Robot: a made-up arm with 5 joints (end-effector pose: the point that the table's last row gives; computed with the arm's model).
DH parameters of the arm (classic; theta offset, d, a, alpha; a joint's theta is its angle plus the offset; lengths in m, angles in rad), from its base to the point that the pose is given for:
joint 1: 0 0.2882 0 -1.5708
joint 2: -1.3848 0 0.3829 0
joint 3: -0.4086 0 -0.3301 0
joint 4: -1.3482 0 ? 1.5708
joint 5: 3.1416 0.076 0 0
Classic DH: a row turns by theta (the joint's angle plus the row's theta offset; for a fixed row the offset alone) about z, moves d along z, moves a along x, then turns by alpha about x.
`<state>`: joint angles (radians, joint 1 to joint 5).
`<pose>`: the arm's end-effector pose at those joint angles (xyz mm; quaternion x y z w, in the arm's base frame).
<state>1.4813 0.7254 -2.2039 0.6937 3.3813</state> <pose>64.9 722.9 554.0 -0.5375 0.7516 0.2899 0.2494</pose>
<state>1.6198 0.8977 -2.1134 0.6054 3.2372</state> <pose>-37.1 757.1 395.7 -0.6585 0.6900 0.2272 0.1965</pose>
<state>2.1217 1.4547 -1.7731 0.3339 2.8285</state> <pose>-319.5 520.1 -98.4 0.9382 -0.3461 0.0061 0.0048</pose>
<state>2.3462 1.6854 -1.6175 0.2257 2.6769</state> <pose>-316.2 322.5 -241.3 0.9758 -0.1628 0.1182 0.0862</pose>
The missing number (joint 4, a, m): -0.0596
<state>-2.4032 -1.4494 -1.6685 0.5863 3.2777</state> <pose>322.1 293.1 824.1 0.2868 0.0891 -0.8641 0.4039</pose>
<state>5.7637 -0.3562 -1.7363 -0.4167 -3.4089</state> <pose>151.7 -86.8 985.7 0.0391 0.3085 -0.3643 0.8778</pose>
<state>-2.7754 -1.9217 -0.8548 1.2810 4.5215</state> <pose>233.9 89.7 605.8 0.6410 -0.3559 -0.4369 0.5211</pose>
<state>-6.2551 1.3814 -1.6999 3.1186 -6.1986</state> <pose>471.1 13.2 58.2 0.1699 -0.0048 -0.9839 0.0555</pose>
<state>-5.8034 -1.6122 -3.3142 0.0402 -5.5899</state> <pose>-658.7 -342.8 131.9 0.7615 -0.0816 -0.5356 0.3559</pose>
